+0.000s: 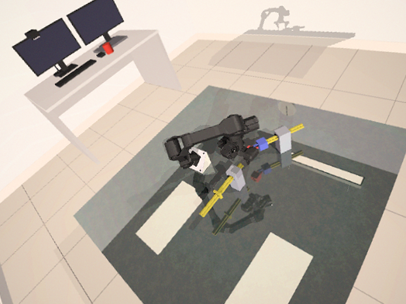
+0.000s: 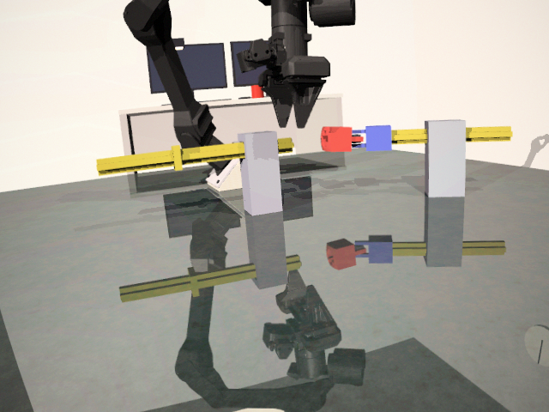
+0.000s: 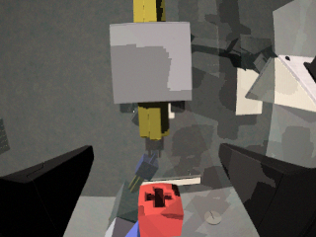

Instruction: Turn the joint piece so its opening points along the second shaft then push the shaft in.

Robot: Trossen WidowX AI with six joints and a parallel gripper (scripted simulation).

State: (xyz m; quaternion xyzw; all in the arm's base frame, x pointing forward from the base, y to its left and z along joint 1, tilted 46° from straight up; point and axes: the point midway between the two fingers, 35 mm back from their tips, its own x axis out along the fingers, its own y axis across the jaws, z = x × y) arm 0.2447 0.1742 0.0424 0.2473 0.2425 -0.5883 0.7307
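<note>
Now: the red joint piece 1 cm behind my gripper tip, 8 cm to the left of it and 2 cm below it.
</note>
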